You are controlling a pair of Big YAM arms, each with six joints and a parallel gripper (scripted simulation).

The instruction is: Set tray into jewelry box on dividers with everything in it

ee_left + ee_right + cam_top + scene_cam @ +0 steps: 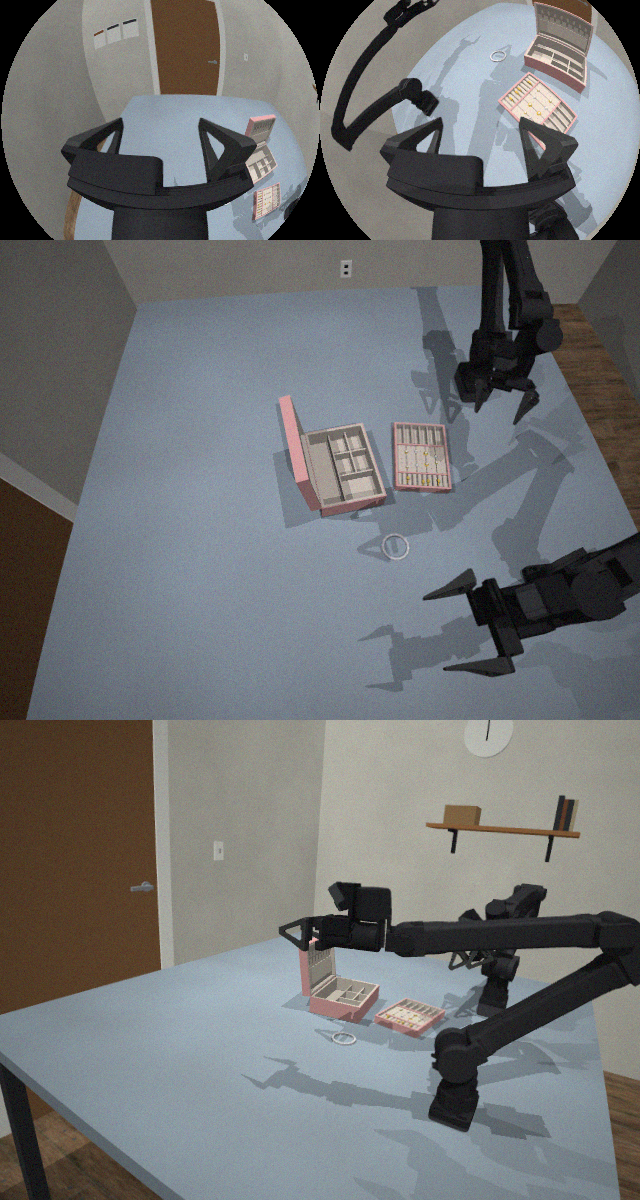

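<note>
Now: right hand 130 mm short of the pink tray, 30 mm to the left of it and 210 mm above it. Round my right hand: pink jewelry box: 380 mm ahead, 110 mm below.
</note>
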